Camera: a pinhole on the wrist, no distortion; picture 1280 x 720 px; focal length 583.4 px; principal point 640.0 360.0 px. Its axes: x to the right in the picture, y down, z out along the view. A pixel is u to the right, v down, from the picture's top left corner.
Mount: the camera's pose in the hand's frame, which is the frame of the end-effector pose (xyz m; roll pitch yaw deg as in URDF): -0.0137 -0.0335 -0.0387 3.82 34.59 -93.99
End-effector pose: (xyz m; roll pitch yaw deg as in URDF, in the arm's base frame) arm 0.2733 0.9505 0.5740 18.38 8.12 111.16
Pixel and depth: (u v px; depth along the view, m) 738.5 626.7 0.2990
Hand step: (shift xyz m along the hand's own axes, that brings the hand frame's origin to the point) 0.0874 -0.2572 0.1857
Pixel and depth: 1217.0 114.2 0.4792
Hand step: -0.2920 -0.6696 0.0748
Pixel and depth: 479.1 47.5 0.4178
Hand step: -0.2735 -0.1490 0.3576
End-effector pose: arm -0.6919 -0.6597 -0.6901 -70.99 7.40 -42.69
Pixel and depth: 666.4 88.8 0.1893
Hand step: -0.1216 -0.1372 0.1071
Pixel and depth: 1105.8 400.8 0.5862
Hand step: -0.0619 -0.7508 0.1794
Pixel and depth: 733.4 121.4 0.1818
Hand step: -0.1084 -0.1513 0.0900
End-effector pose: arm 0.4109 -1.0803 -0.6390 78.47 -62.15 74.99
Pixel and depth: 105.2 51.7 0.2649
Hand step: -0.1668 0.0325 0.3091
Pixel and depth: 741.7 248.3 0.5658
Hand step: -0.1868 -0.4200 0.3641
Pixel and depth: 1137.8 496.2 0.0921
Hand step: -0.0066 -0.1520 -0.0065
